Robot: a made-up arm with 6 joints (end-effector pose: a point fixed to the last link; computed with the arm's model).
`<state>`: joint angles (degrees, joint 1 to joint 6).
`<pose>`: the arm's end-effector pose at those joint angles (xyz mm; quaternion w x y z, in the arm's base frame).
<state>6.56 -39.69 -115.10 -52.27 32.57 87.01</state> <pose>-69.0 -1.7 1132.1 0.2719 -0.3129 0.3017 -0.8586</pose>
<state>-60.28 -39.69 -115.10 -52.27 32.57 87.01</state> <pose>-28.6 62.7 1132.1 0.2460 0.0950 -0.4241 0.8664</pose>
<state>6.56 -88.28 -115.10 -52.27 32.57 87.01</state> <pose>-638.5 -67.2 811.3 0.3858 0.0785 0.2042 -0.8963</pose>
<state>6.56 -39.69 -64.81 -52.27 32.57 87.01</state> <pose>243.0 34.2 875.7 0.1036 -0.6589 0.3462 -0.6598</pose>
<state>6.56 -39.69 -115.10 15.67 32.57 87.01</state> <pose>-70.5 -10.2 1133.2 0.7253 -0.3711 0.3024 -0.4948</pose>
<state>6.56 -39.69 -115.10 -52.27 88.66 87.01</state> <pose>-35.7 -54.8 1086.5 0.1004 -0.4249 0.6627 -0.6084</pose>
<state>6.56 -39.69 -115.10 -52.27 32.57 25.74</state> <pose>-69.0 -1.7 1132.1 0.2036 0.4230 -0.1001 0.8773</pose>
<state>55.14 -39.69 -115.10 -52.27 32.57 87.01</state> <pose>-44.4 -52.8 1132.1 0.6010 -0.4093 0.1463 -0.6708</pose>
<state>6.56 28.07 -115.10 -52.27 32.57 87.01</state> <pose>704.8 87.3 701.3 0.0387 -0.7526 0.3463 -0.5587</pose>
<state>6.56 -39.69 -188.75 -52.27 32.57 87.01</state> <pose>-592.8 -61.9 910.9 0.4187 0.2794 0.1384 -0.8529</pose>
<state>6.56 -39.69 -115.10 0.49 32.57 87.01</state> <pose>-71.0 -8.2 1133.4 0.6410 -0.3691 0.3118 -0.5964</pose>
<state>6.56 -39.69 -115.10 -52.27 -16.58 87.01</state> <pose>-121.5 39.5 1116.5 0.3706 -0.1530 -0.0763 -0.9129</pose>
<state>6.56 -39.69 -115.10 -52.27 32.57 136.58</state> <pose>-69.0 -1.7 1132.1 0.6067 -0.1576 0.4051 -0.6655</pose>
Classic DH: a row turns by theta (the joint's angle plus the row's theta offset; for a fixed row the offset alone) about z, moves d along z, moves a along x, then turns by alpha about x. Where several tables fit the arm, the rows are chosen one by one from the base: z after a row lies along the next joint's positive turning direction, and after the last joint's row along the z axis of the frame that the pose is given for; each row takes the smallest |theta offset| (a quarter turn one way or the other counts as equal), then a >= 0, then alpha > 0; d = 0 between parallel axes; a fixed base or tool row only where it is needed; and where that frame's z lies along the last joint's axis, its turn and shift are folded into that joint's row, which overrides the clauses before.
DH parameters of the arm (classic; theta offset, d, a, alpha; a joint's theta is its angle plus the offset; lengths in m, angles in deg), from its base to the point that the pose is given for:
joint 1: 0 0.3367 0 -90
joint 2: -79.35 0 0.3805 0
joint 3: 79.35 0 0.0873 -90
joint 4: 0 0.386 0 90
joint 5: 0 0 0.0508 -90
joint 6: 0 0.0649 0 0

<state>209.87 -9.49 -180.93 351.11 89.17 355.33</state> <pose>77.4 55.9 1143.3 0.7630 0.1312 -0.6215 0.1193</pose>
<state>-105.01 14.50 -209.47 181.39 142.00 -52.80</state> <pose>22.6 91.7 991.6 0.0437 -0.4214 -0.8846 -0.1948</pose>
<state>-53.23 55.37 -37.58 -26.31 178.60 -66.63</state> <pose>153.6 -244.3 172.1 0.7217 0.1423 -0.0215 0.6771</pose>
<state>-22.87 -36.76 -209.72 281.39 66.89 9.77</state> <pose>-585.8 204.8 788.4 0.3373 -0.1608 -0.5591 0.7401</pose>
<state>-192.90 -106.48 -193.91 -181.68 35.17 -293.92</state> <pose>721.8 -165.2 -10.6 0.0851 -0.7605 0.6138 -0.1941</pose>
